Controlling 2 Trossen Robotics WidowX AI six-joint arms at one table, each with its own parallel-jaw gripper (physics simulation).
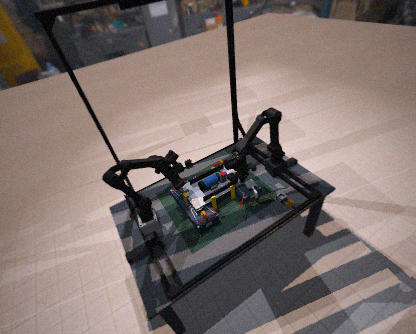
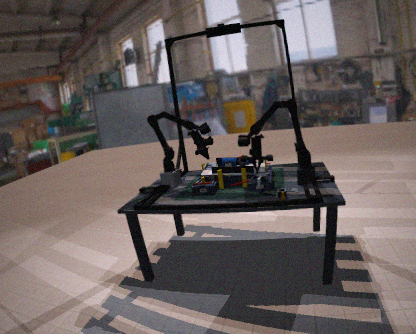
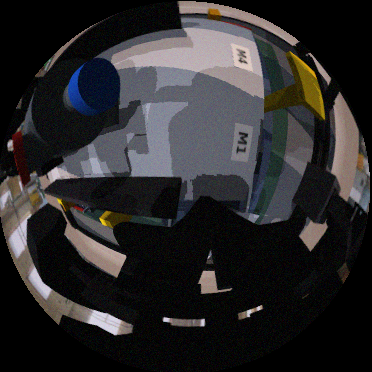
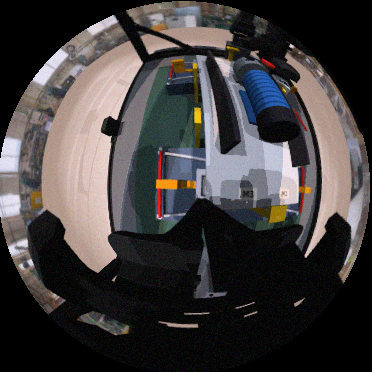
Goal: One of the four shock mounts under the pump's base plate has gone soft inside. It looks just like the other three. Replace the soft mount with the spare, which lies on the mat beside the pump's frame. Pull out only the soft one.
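The pump, with its blue motor [image 1: 208, 181] [image 2: 228, 161] [image 3: 92, 86] [image 4: 265, 92], sits on a grey base plate [image 1: 194, 195] [image 3: 208, 114] [image 4: 235, 166] over a dark blue frame [image 1: 207, 220] on the green mat [image 1: 226, 215] [image 2: 226, 193]. The plate hides the shock mounts. Corner labels M1 [image 3: 241, 142], M4 [image 3: 241, 57], M3 [image 4: 247, 194] and M2 [image 4: 284, 193] show. My left gripper [image 1: 234, 177] [image 2: 258, 166] [image 3: 203, 200] is shut and empty, close above the plate by M1. My right gripper [image 1: 179, 183] [image 2: 205, 154] [image 4: 200, 202] is shut and empty, above the M3 corner.
Yellow posts [image 1: 213, 202] [image 1: 232, 191] [image 2: 220, 179] stand along the frame's near side, and a red lever [image 1: 241, 202] sticks out beside them. A small grey and yellow part [image 1: 282, 198] [image 2: 281, 193] lies right of the frame. A black gantry post [image 1: 231, 83] rises behind the table.
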